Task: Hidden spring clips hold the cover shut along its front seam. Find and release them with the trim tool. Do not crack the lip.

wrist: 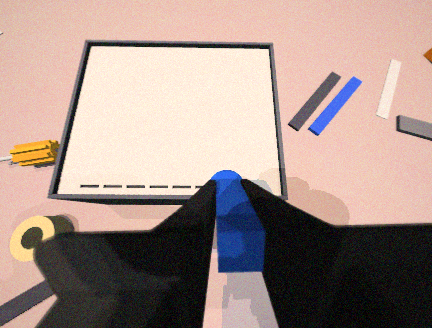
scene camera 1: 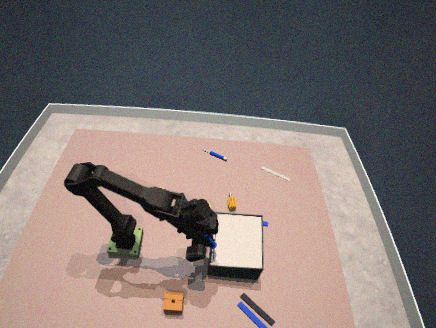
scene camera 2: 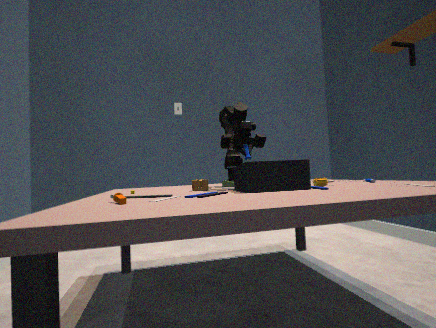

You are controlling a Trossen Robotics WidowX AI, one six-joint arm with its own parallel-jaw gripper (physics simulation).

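Places are measured from the arm's base along level axes (x ahead, y left, z up), in centimetres.
Where they show: gripper, fingertip midpoint: [wrist: 227, 185] [scene camera 1: 213, 243] [scene camera 2: 247, 155]; arm's base, link origin: [scene camera 1: 125, 241].
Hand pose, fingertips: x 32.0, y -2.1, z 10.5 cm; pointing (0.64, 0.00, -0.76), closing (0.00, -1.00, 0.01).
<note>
Each offset is from my fingertips to the top centre of the thing. "*": to the spot under its first point.
The cream cover @(* dz -4.4, dx +9.8, dy +4.6 cm) [scene camera 1: 240, 240] [wrist: 175, 115] lies inside the rim of a dark box @(dz -3.3, dx +8.8, dy +4.9 cm) [scene camera 1: 235, 272] [scene camera 2: 272, 176] [wrist: 279, 125]. A row of dark slits @(dz -5.2, dx +1.8, dy +8.4 cm) [wrist: 135, 186] runs along the cover's edge nearest the gripper in the wrist view; the fingers hide its right end. My gripper [scene camera 2: 246, 145] [wrist: 227, 185] is shut on the blue handle of the trim tool @(dz +4.7, dx -0.6, dy +0.0 cm) [scene camera 1: 212, 243] [scene camera 2: 247, 152] [wrist: 240, 250], above the slit-side edge of the box. A pale part below the handle shows near that edge in scene camera 1. Whether its tip touches the cover or a slit cannot be told.
An orange block @(* dz -8.9, dx -10.9, dy -19.1 cm) [scene camera 1: 173, 303] stands on the table. A dark strip @(dz -12.9, dx +17.5, dy -17.5 cm) [scene camera 1: 257, 309] [wrist: 315, 101] and a blue strip @(dz -12.8, dx +16.4, dy -21.0 cm) [scene camera 1: 252, 316] [wrist: 335, 106] lie beside the box. A yellow-handled tool @(dz -10.2, dx +7.1, dy +28.2 cm) [scene camera 1: 231, 203] [wrist: 34, 153] lies on its other side, near a yellow ring-shaped roll @(dz -10.9, dx -3.9, dy +22.8 cm) [wrist: 19, 240].
</note>
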